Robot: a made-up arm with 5 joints.
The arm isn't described. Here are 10 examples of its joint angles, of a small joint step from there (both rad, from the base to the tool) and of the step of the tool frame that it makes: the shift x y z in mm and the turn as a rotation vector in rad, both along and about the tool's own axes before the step.
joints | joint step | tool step
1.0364 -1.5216 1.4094 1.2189 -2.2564 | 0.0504 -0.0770 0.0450 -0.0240 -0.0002 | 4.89 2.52 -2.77 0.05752 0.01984 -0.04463
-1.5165 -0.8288 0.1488 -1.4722 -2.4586 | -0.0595 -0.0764 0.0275 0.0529 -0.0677 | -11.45 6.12 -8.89 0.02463 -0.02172 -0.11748
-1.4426 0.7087 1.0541 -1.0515 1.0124 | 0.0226 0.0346 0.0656 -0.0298 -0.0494 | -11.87 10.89 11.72 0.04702 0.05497 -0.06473
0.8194 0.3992 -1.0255 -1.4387 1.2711 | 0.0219 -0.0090 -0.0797 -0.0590 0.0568 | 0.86 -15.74 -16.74 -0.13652 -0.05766 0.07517
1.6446 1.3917 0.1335 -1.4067 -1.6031 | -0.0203 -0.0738 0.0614 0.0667 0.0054 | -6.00 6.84 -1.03 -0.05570 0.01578 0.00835
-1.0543 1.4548 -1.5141 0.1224 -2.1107 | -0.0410 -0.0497 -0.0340 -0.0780 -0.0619 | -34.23 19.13 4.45 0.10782 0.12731 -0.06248
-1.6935 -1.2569 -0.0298 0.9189 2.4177 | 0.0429 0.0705 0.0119 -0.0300 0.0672 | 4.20 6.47 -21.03 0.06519 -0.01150 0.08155
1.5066 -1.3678 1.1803 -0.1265 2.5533 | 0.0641 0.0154 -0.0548 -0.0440 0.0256 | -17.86 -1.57 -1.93 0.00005 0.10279 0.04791
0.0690 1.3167 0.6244 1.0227 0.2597 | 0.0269 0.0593 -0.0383 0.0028 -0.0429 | 4.58 -1.96 -5.01 0.03054 0.01837 -0.04734
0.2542 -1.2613 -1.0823 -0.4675 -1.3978 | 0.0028 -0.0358 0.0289 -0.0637 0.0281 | 0.58 11.69 -1.42 0.07030 -0.00708 0.02890
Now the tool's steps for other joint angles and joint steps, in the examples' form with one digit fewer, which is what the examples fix.
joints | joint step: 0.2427 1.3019 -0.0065 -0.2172 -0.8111 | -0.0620 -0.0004 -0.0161 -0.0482 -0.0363
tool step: -8.3 16.6 0.1 0.0696 -0.0174 0.0174
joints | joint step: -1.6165 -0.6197 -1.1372 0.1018 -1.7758 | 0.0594 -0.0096 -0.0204 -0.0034 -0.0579
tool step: -7.1 7.4 1.4 0.0304 0.0151 0.0012
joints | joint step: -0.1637 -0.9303 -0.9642 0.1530 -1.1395 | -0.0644 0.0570 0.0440 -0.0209 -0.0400
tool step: -5.1 -32.7 -6.4 -0.0779 0.0206 -0.1038
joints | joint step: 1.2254 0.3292 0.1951 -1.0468 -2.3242 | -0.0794 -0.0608 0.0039 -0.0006 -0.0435
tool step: -32.1 -5.9 -3.1 -0.0106 0.0881 -0.0851
